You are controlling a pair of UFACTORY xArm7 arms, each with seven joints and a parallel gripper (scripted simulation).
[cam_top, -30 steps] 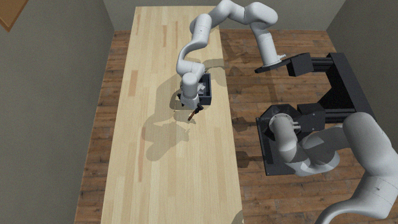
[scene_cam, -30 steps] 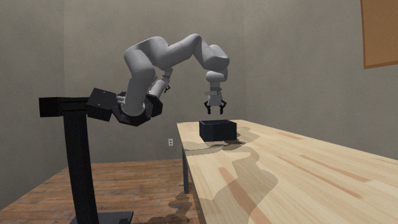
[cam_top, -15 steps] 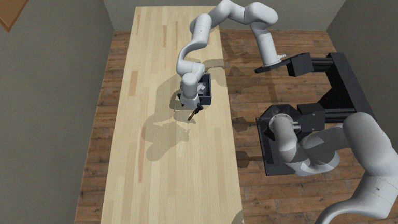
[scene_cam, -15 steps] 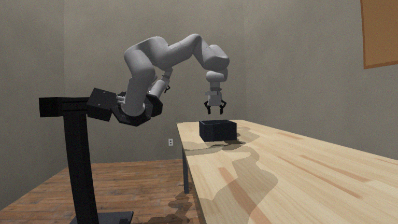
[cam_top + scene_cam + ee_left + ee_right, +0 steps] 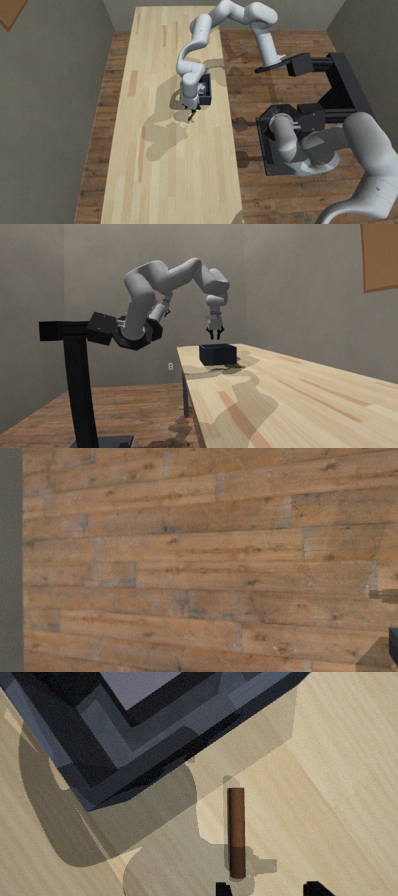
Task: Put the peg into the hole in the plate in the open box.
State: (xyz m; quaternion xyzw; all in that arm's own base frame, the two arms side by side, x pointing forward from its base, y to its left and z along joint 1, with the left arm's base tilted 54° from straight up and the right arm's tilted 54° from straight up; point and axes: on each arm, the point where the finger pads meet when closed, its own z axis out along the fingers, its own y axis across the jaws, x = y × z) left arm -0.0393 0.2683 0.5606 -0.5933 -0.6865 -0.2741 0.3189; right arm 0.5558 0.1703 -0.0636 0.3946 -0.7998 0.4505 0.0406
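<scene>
Right now my right hand is 130 mm above the brown peg, 20 mm to the left of it and 10 mm past it. Round my right hand: dark box 190 mm to the right, 110 mm below, 30 mm behind; then grey plate 190 mm to the right, 90 mm below, 30 mm behind.
</scene>
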